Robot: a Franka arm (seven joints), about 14 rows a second.
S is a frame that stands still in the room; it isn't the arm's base.
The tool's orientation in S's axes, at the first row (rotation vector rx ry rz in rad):
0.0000 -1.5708 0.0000
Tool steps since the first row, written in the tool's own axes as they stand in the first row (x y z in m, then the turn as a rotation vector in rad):
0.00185 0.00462 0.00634 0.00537 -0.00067 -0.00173
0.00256 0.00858 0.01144 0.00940 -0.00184 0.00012
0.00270 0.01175 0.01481 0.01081 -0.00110 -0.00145
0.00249 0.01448 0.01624 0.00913 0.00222 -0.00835
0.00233 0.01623 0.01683 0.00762 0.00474 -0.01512
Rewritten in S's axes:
-0.00634 0.00462 0.00185 0.00173 -0.00067 0.00537
-0.01144 0.00858 0.00256 -0.00012 -0.00184 0.00940
-0.01481 0.01175 0.00270 0.00145 -0.00110 0.01081
-0.01624 0.01448 0.00249 0.00835 0.00222 0.00913
-0.01683 0.01623 0.00233 0.01512 0.00474 0.00762

